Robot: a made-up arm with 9 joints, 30 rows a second.
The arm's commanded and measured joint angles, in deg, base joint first. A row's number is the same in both.
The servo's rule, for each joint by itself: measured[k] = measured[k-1] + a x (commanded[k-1-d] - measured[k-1]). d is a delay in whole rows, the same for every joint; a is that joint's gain. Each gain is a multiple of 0.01, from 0.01 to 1. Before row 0 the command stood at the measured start. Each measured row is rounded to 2 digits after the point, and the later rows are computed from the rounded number. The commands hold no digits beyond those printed.
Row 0, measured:
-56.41, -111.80, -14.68, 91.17, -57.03, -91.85, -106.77, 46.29, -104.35
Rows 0 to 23, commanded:
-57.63, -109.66, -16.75, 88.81, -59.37, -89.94, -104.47, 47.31, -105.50
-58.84, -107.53, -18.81, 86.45, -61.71, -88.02, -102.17, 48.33, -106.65
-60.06, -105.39, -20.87, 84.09, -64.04, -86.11, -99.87, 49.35, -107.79
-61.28, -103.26, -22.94, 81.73, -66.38, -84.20, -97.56, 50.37, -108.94
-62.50, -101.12, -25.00, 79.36, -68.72, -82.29, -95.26, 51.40, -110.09
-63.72, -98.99, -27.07, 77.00, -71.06, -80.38, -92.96, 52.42, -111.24
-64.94, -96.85, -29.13, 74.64, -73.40, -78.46, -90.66, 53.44, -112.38
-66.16, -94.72, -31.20, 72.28, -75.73, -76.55, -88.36, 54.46, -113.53
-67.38, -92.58, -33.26, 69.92, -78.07, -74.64, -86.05, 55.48, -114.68
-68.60, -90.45, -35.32, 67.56, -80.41, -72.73, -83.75, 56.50, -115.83
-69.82, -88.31, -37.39, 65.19, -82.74, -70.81, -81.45, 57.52, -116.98
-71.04, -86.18, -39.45, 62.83, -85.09, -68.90, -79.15, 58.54, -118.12
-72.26, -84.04, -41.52, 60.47, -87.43, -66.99, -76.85, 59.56, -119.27
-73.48, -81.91, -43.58, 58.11, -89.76, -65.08, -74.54, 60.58, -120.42
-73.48, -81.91, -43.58, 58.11, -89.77, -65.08, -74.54, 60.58, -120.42
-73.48, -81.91, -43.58, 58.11, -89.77, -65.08, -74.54, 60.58, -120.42
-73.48, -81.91, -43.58, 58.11, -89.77, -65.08, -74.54, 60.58, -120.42
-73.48, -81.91, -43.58, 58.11, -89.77, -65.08, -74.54, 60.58, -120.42
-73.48, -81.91, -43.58, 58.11, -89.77, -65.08, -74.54, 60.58, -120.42
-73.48, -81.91, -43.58, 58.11, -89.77, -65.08, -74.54, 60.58, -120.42
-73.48, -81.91, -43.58, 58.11, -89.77, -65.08, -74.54, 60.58, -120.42
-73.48, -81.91, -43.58, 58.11, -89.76, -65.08, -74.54, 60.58, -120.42
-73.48, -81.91, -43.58, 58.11, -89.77, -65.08, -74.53, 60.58, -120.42
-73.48, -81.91, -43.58, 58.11, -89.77, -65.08, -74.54, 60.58, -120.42
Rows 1 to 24, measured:
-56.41, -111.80, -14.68, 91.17, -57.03, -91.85, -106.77, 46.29, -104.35
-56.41, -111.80, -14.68, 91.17, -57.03, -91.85, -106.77, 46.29, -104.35
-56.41, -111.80, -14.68, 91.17, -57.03, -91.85, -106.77, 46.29, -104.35
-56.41, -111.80, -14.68, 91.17, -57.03, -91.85, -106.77, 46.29, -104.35
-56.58, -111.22, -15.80, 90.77, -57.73, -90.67, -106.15, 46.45, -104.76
-56.90, -110.22, -17.43, 90.04, -58.92, -89.03, -105.08, 46.75, -105.44
-57.34, -108.92, -19.29, 89.03, -60.46, -87.22, -103.67, 47.17, -106.29
-57.89, -107.39, -21.26, 87.79, -62.24, -85.35, -102.02, 47.68, -107.24
-58.54, -105.70, -23.28, 86.36, -64.18, -83.45, -100.19, 48.28, -108.27
-59.27, -103.89, -25.33, 84.77, -66.24, -81.55, -98.24, 48.94, -109.34
-60.06, -101.99, -27.38, 83.05, -68.39, -79.63, -96.19, 49.66, -110.43
-60.91, -100.03, -29.44, 81.22, -70.59, -77.72, -94.08, 50.43, -111.55
-61.82, -98.02, -31.50, 79.30, -72.83, -75.81, -91.91, 51.24, -112.68
-62.77, -95.98, -33.56, 77.30, -75.10, -73.90, -89.71, 52.08, -113.81
-63.76, -93.91, -35.63, 75.24, -77.39, -71.98, -87.48, 52.95, -114.95
-64.78, -91.82, -37.69, 73.13, -79.70, -70.07, -85.23, 53.84, -116.09
-65.83, -89.72, -39.76, 70.98, -82.02, -68.16, -82.97, 54.76, -117.23
-66.90, -87.61, -41.82, 68.79, -84.34, -66.25, -80.69, 55.69, -118.38
-67.82, -86.07, -42.77, 66.97, -85.97, -65.52, -79.03, 56.47, -119.11
-68.61, -84.95, -43.21, 65.46, -87.11, -65.25, -77.82, 57.13, -119.58
-69.29, -84.13, -43.41, 64.21, -87.91, -65.14, -76.93, 57.68, -119.88
-69.88, -83.53, -43.50, 63.17, -88.47, -65.10, -76.28, 58.14, -120.07
-70.38, -83.09, -43.54, 62.31, -88.86, -65.09, -75.81, 58.53, -120.20
-70.81, -82.77, -43.56, 61.60, -89.13, -65.08, -75.47, 58.86, -120.28
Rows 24 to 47, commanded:
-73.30, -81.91, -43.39, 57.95, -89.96, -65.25, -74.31, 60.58, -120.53
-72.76, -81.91, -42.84, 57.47, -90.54, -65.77, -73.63, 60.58, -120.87
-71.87, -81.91, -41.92, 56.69, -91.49, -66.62, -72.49, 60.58, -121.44
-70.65, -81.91, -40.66, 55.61, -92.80, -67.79, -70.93, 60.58, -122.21
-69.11, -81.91, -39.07, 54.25, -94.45, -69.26, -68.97, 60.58, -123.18
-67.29, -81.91, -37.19, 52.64, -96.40, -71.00, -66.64, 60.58, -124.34
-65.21, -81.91, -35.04, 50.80, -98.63, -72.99, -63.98, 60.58, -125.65
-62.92, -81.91, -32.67, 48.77, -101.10, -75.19, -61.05, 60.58, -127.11
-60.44, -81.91, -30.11, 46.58, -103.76, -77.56, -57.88, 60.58, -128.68
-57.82, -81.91, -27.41, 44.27, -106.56, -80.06, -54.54, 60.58, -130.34
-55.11, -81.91, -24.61, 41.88, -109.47, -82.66, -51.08, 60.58, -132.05
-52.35, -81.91, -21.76, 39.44, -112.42, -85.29, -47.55, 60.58, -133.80
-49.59, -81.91, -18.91, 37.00, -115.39, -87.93, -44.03, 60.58, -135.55
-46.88, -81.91, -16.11, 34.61, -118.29, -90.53, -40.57, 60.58, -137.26
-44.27, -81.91, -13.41, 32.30, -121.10, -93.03, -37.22, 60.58, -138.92
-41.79, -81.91, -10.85, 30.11, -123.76, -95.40, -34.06, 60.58, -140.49
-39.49, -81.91, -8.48, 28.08, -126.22, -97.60, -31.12, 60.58, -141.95
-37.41, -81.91, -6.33, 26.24, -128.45, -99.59, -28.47, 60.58, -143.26
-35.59, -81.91, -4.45, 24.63, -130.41, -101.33, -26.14, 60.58, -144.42
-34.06, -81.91, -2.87, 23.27, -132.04, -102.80, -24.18, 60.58, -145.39
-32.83, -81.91, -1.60, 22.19, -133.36, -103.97, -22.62, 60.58, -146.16
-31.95, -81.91, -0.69, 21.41, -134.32, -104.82, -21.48, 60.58, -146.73
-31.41, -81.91, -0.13, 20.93, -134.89, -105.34, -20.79, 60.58, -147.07
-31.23, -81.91, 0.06, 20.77, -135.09, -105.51, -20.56, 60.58, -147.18
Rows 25 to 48, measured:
-71.18, -82.54, -43.57, 61.01, -89.32, -65.08, -75.22, 59.14, -120.33
-71.50, -82.37, -43.58, 60.52, -89.45, -65.08, -75.04, 59.37, -120.36
-71.78, -82.25, -43.58, 60.11, -89.55, -65.08, -74.90, 59.56, -120.38
-72.02, -82.16, -43.58, 59.77, -89.62, -65.08, -74.80, 59.72, -120.39
-72.20, -82.09, -43.48, 59.46, -89.72, -65.19, -74.67, 59.86, -120.44
-72.28, -82.04, -43.13, 59.12, -89.97, -65.55, -74.39, 59.98, -120.59
-72.22, -82.00, -42.48, 58.71, -90.43, -66.21, -73.88, 60.08, -120.90
-72.00, -81.98, -41.50, 58.18, -91.14, -67.19, -73.08, 60.16, -121.37
-71.60, -81.96, -40.19, 57.51, -92.13, -68.47, -71.97, 60.23, -122.02
-71.00, -81.95, -38.57, 56.68, -93.41, -70.04, -70.53, 60.29, -122.86
-70.19, -81.94, -36.66, 55.68, -94.98, -71.87, -68.76, 60.34, -123.86
-69.17, -81.93, -34.51, 54.51, -96.82, -73.93, -66.68, 60.38, -125.03
-67.95, -81.92, -32.13, 53.16, -98.90, -76.18, -64.30, 60.41, -126.34
-66.53, -81.92, -29.58, 51.65, -101.20, -78.59, -61.66, 60.44, -127.78
-64.93, -81.92, -26.90, 49.99, -103.68, -81.11, -58.80, 60.46, -129.32
-63.17, -81.92, -24.12, 48.20, -106.30, -83.70, -55.76, 60.48, -130.93
-61.27, -81.92, -21.31, 46.30, -109.03, -86.32, -52.59, 60.50, -132.59
-59.26, -81.92, -18.50, 44.31, -111.81, -88.93, -49.34, 60.51, -134.27
-57.16, -81.92, -15.75, 42.27, -114.60, -91.47, -46.07, 60.52, -135.94
-55.01, -81.92, -13.10, 40.20, -117.35, -93.91, -42.83, 60.53, -137.58
-52.84, -81.92, -10.61, 38.14, -120.01, -96.20, -39.67, 60.54, -139.15
-50.68, -81.92, -8.30, 36.12, -122.54, -98.30, -36.65, 60.55, -140.63
-48.57, -81.92, -6.22, 34.17, -124.90, -100.18, -33.81, 60.55, -141.99
-46.54, -81.92, -4.41, 32.32, -127.04, -101.80, -31.21, 60.55, -143.21

